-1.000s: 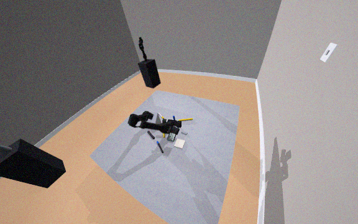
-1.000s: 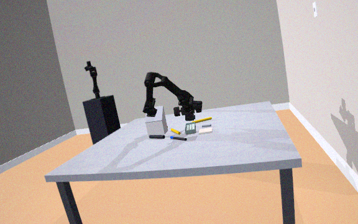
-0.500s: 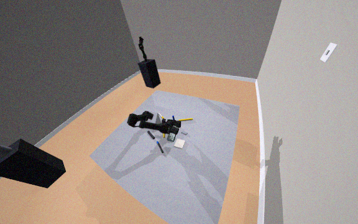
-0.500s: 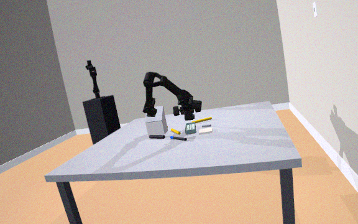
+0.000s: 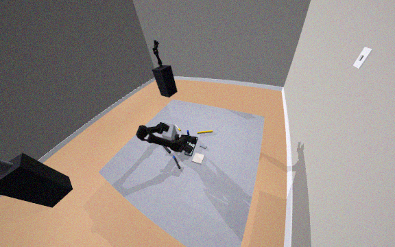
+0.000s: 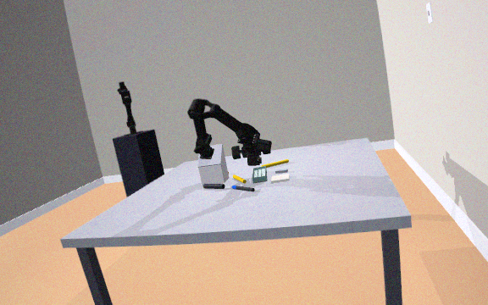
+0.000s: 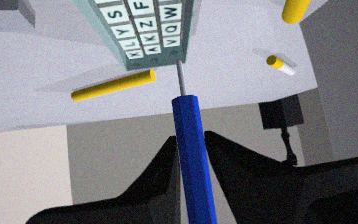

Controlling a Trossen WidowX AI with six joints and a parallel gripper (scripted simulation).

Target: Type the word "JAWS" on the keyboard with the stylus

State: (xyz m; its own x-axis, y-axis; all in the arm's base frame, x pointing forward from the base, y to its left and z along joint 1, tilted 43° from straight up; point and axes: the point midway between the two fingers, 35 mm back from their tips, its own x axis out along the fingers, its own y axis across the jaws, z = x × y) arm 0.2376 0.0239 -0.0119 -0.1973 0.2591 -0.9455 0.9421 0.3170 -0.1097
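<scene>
Right now my gripper tip is 130 mm short of the grey block, 100 mm above it and 20 mm to the right of it. The rest, counted from my gripper tip: grey stylus tip: 50 mm below; then stylus: 10 mm below; then white pad: 160 mm ahead, 110 mm to the right, 100 mm below.
</scene>
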